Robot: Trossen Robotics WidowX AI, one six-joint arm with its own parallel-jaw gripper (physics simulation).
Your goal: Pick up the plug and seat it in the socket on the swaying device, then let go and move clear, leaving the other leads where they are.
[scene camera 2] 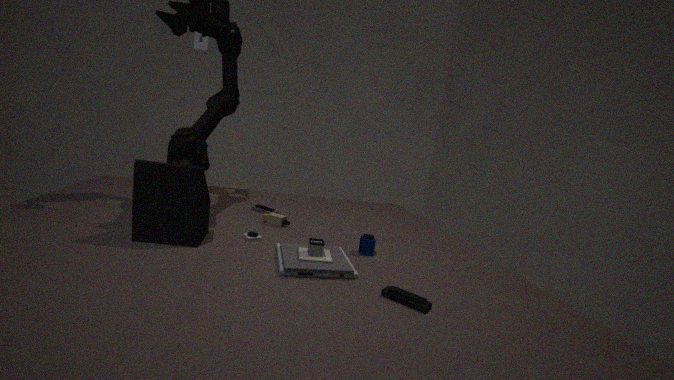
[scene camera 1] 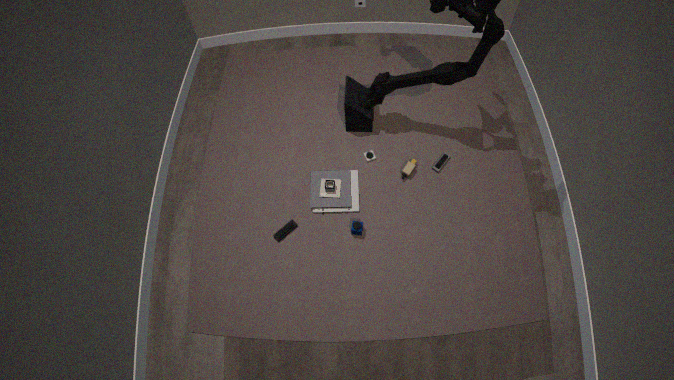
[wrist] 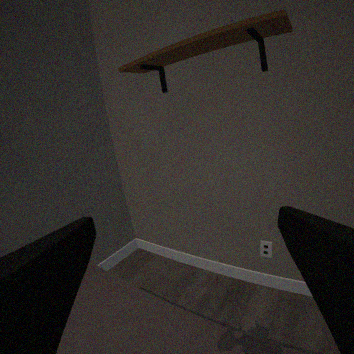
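A beige block-shaped piece with a yellow end and a dark tip (scene camera 1: 409, 168) (scene camera 2: 275, 219), apparently the plug, lies on the mat. The device is a grey slab (scene camera 1: 346, 192) (scene camera 2: 340, 261) on a white base (scene camera 1: 355, 191) (scene camera 2: 280, 260). The slab sits off-centre to the left on the base in scene camera 1. A small upright socket with a dark rim (scene camera 1: 330, 185) (scene camera 2: 316, 248) stands on its pale square plate. My gripper (scene camera 2: 163, 7) (wrist: 186, 221) is open and empty, raised high above the mat, and faces a wall. The plug and device do not show in the wrist view.
A blue block (scene camera 1: 357, 228) (scene camera 2: 367, 245) and a black bar (scene camera 1: 285, 230) (scene camera 2: 406, 299) lie near the device. A white square piece (scene camera 1: 369, 155) (scene camera 2: 252, 235) and a silver-edged dark bar (scene camera 1: 441, 162) (scene camera 2: 263, 208) lie nearer the arm's black pedestal (scene camera 1: 359, 112) (scene camera 2: 170, 205). A shelf (wrist: 205, 44) hangs on the wall.
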